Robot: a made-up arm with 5 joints.
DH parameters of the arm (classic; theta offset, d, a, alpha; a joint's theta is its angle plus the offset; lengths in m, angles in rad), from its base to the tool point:
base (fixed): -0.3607 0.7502 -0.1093 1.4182
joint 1: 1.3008 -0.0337 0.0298 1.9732
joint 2: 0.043 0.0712 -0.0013 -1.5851
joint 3: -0.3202 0 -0.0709 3.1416
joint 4: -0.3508 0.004 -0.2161 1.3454
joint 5: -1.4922 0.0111 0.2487 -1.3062
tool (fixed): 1.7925 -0.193 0 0
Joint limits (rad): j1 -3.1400..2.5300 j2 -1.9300..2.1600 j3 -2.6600..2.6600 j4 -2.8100..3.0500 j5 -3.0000..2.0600
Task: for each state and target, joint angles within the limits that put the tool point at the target. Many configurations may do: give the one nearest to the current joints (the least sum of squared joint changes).
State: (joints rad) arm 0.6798 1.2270 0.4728 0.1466 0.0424
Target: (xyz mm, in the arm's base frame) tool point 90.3 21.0 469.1
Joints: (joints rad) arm 0.7516 1.0372 0.3528 0.2339 0.8541
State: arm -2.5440 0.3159 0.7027 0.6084 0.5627
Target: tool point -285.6 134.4 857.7
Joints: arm -2.2623 0.9333 0.7629 0.5828 1.2830
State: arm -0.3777 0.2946 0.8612 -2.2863 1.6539
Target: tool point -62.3 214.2 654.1
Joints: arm -0.5120 1.0763 0.8365 -2.4502 2.0600
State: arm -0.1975 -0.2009 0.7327 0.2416 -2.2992
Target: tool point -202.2 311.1 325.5
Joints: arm -0.4502 -0.2608 0.4678 0.4628 -2.2108
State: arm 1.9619 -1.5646 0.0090 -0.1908 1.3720
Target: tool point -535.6 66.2 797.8
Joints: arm 2.1858 -1.7900 0.0931 -0.2031 0.5925
